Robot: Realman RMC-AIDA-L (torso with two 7-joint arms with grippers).
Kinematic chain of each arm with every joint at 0, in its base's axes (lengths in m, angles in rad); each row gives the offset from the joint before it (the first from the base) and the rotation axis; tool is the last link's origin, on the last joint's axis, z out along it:
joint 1: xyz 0 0 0.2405 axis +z
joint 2: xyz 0 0 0 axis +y
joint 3: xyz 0 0 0.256 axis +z
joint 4: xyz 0 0 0 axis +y
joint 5: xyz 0 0 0.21 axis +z
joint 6: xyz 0 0 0 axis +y
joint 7: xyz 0 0 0.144 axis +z
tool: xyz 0 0 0
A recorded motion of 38 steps. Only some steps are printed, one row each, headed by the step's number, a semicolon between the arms.
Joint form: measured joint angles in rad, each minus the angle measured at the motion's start. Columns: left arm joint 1, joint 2, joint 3, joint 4, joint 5, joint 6, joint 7; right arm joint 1, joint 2, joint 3, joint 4, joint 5, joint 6, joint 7.
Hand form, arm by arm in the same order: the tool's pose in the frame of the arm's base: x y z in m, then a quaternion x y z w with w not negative. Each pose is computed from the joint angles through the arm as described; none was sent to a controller.
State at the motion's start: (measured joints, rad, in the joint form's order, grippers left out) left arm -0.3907 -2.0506 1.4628 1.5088 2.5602 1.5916 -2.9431; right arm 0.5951 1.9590 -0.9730 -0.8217 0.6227 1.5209 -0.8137
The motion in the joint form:
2: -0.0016 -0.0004 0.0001 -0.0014 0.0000 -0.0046 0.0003; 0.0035 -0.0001 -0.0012 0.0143 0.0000 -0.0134 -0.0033
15: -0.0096 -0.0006 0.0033 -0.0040 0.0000 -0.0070 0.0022; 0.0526 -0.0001 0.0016 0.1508 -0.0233 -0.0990 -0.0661
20: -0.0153 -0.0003 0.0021 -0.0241 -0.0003 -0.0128 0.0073; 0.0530 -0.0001 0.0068 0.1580 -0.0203 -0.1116 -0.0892
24: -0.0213 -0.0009 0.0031 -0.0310 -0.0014 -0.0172 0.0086; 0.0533 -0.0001 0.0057 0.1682 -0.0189 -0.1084 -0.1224
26: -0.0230 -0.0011 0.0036 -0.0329 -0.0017 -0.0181 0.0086; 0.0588 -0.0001 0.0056 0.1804 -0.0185 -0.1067 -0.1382
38: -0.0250 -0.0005 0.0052 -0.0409 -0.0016 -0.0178 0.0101; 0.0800 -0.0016 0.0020 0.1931 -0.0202 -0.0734 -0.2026
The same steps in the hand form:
2: -0.2155 0.3132 0.0100 -0.82377 -0.50908 0.14993 0.19938; 0.3053 0.3430 0.0305 -0.84546 0.51089 -0.10671 0.11315
15: -0.2132 0.3147 0.0091 -0.82651 -0.50466 0.15000 0.19924; 0.3124 0.3467 0.0130 -0.85200 0.49823 -0.11984 0.10723
20: -0.2154 0.3157 0.0074 -0.82567 -0.50634 0.15232 0.19671; 0.3133 0.3477 0.0125 -0.85633 0.49079 -0.11710 0.11003
24: -0.2145 0.3170 0.0062 -0.82684 -0.50485 0.15173 0.19605; 0.3141 0.3456 0.0107 -0.86324 0.47960 -0.11953 0.10255
26: -0.2142 0.3173 0.0059 -0.82711 -0.50454 0.15170 0.19574; 0.3135 0.3450 0.0088 -0.86669 0.47427 -0.12079 0.09662
38: -0.2153 0.3172 0.0049 -0.82669 -0.50519 0.15437 0.19373; 0.3066 0.3449 0.0067 -0.88474 0.44226 -0.12766 0.07308

